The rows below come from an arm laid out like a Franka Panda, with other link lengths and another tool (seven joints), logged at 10 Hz.
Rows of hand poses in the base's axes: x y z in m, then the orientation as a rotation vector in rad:
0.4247 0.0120 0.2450 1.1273 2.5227 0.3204
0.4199 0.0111 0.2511 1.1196 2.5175 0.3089
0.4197 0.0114 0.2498 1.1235 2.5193 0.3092
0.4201 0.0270 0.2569 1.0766 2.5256 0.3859
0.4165 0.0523 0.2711 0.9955 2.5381 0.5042
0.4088 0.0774 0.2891 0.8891 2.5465 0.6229
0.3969 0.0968 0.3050 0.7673 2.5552 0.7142
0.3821 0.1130 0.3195 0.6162 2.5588 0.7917
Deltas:
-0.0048 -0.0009 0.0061 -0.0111 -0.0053 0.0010
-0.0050 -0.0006 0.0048 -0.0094 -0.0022 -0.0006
-0.0046 0.0150 0.0119 0.0315 -0.0295 0.0403
-0.0082 0.0403 0.0261 0.0952 -0.0678 0.1103
-0.0159 0.0654 0.0441 0.1552 -0.1127 0.1953
-0.0278 0.0848 0.0600 0.1956 -0.1531 0.2875
-0.0426 0.1010 0.0745 0.2224 -0.1991 0.3967

